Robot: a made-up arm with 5 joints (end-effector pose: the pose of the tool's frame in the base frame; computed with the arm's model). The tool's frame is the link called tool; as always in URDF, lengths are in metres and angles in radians. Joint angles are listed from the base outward.
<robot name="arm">
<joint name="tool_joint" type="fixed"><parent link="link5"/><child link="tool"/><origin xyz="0 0 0" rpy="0 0 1.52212"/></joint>
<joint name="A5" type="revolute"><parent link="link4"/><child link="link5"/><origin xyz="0 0.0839 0.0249" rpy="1.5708 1.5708 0"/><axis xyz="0 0 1"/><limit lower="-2.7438" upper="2.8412" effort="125" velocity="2.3"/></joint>
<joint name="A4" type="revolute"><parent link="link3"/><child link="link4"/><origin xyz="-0.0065 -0.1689 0" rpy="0 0 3.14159"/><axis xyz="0 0 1"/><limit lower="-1.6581" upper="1.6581" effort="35" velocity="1.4"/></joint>
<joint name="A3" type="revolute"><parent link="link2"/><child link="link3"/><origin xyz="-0.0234 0.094 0" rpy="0 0 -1.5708"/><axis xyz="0 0 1"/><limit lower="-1.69" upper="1.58" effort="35" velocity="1.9"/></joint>
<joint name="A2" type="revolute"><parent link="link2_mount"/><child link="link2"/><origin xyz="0.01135 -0.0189 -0.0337" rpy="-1.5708 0 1.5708"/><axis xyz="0 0 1"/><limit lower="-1.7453" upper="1.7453" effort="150" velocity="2.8"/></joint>
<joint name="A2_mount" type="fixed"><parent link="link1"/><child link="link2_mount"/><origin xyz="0.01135 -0.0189 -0.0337" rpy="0 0 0"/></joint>
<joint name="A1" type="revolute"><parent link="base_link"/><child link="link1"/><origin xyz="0.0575 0 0.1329" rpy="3.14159 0 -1.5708"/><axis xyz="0 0 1"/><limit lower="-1.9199" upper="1.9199" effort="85" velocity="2.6"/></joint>
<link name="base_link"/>
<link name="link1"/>
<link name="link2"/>
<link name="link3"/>
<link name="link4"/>
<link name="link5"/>
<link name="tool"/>
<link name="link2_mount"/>
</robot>
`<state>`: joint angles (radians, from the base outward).
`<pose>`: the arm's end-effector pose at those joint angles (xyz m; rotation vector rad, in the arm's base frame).
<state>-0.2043 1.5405 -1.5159 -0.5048 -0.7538</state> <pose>0.4251 0.0784 0.2209 0.9993 -1.8146 -0.3703</pose>
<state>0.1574 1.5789 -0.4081 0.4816 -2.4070</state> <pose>0.2519 -0.0286 -0.0605 -0.1008 0.0452 -2.6112</pose>
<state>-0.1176 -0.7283 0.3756 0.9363 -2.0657</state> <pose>0.2747 0.0279 0.3042 1.0398 -0.5085 -1.8084</pose>
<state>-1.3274 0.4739 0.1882 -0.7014 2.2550</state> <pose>0.1331 0.3136 0.1779 0.8886 1.8901 -1.9695</pose>
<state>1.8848 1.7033 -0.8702 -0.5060 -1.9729</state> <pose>-0.0410 -0.3105 0.0171 -0.1055 1.5402 1.9984</pose>
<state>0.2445 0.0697 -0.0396 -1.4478 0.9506</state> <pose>0.3001 -0.0583 0.3768 -1.6247 -2.5170 0.0742</pose>
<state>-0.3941 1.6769 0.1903 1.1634 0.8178</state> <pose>0.0588 0.0029 -0.0057 0.2855 1.5047 0.9404</pose>
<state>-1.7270 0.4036 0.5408 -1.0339 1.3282</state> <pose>0.0111 0.2803 0.1520 0.5000 -2.1975 2.0558</pose>
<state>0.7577 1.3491 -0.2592 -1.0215 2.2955</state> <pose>0.2786 -0.2061 0.0457 -1.6203 -0.1112 1.1786</pose>
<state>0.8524 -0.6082 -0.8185 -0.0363 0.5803</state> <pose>0.0790 -0.0212 0.5423 -1.9366 -2.3369 -0.0262</pose>
